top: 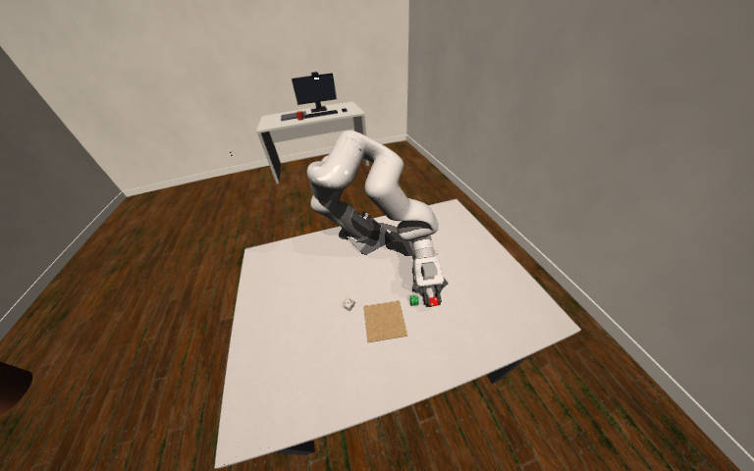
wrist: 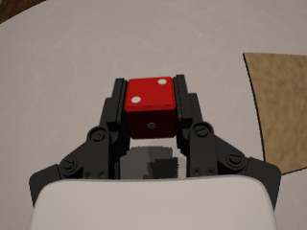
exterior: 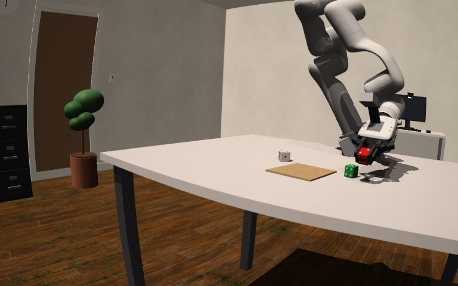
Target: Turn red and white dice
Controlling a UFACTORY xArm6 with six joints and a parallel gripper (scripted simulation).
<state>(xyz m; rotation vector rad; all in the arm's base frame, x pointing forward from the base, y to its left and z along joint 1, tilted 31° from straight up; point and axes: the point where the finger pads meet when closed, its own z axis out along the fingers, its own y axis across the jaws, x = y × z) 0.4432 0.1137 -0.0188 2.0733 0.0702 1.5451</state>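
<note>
Now: the green die 6 cm below my hand, 5 cm behind it and 4 cm to the right of it. The rest, counted from my hand: red die (right at my hand); white die (28 cm to the right, 14 cm behind, 6 cm below); tan mat (18 cm to the right, 7 cm below, 3 cm behind).
</note>
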